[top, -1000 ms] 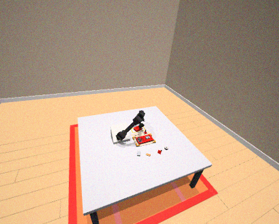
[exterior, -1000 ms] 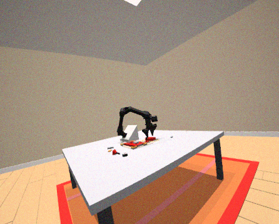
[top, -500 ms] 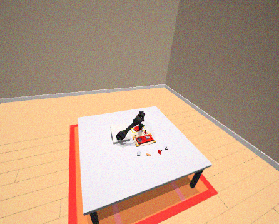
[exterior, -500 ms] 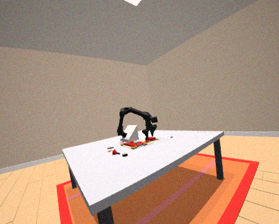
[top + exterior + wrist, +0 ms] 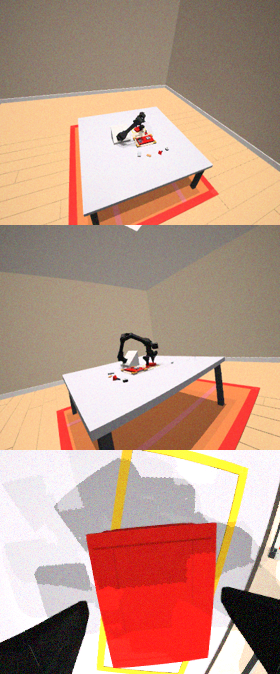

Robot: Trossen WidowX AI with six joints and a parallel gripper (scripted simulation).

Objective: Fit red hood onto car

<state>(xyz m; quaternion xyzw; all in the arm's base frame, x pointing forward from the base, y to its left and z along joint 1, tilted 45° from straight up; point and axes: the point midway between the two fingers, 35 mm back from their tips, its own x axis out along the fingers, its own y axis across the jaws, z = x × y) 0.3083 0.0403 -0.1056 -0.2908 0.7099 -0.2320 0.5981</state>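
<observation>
The red hood lies right at my gripper tip. Round my gripper tip: grey engine block: 220 mm to the right, 20 mm ahead, 10 mm above.
</observation>
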